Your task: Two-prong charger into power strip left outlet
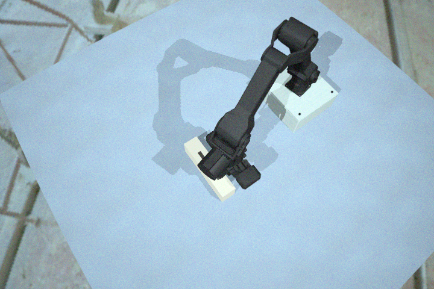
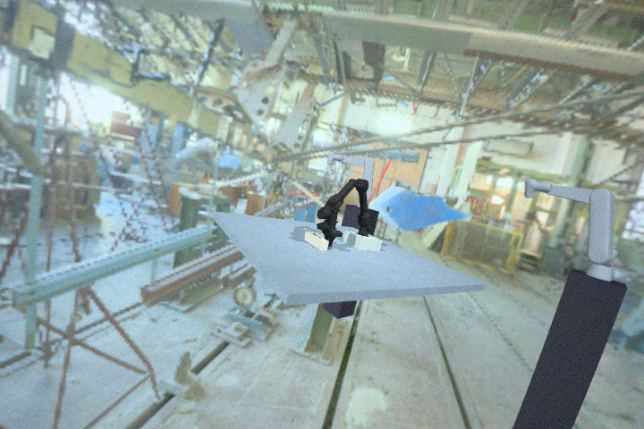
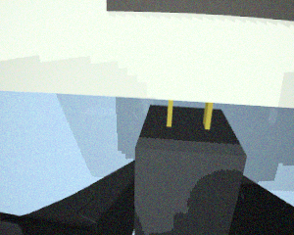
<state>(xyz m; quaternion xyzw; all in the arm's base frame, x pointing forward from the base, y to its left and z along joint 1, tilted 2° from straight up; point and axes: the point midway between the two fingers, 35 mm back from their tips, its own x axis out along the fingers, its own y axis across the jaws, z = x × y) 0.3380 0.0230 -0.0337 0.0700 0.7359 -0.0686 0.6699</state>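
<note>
Now: gripper tip 2 cm short of the dark grey charger and 1 cm below it.
</note>
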